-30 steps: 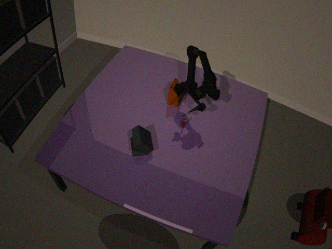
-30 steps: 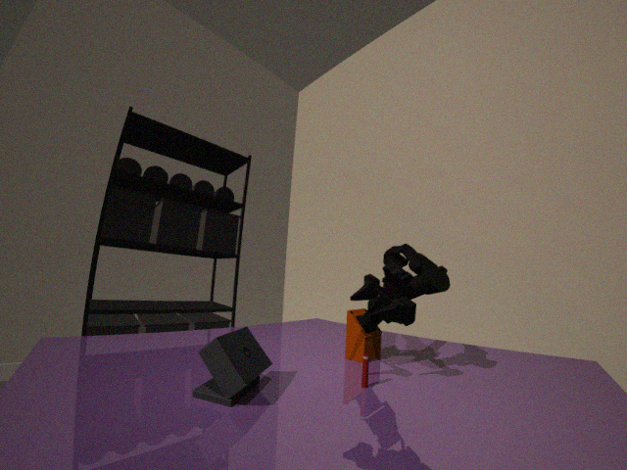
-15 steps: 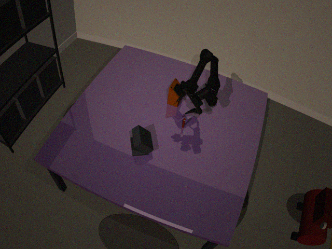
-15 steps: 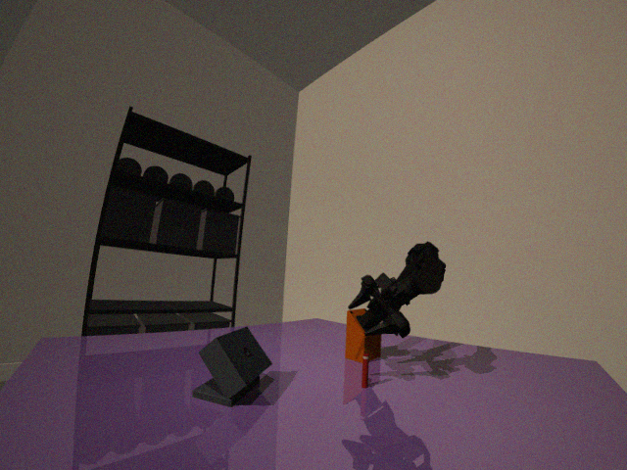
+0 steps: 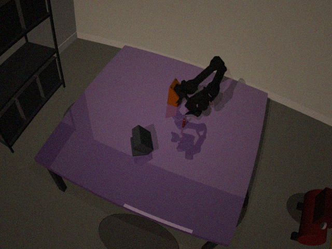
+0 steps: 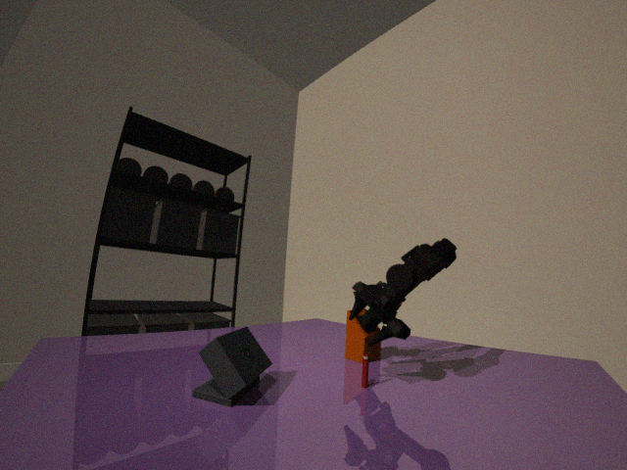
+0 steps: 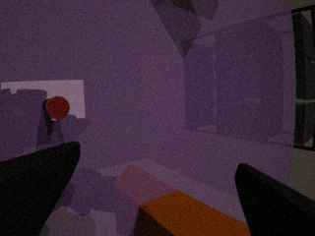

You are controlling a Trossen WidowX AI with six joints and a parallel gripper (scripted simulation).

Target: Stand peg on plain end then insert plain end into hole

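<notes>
My gripper tip is 30 mm short of the red peg, 40 mm to the right of it and 70 mm above it. The rest, counted from my gripper tip: dark sloped panel 280 mm ahead, 120 mm to the right, 50 mm below.
</notes>
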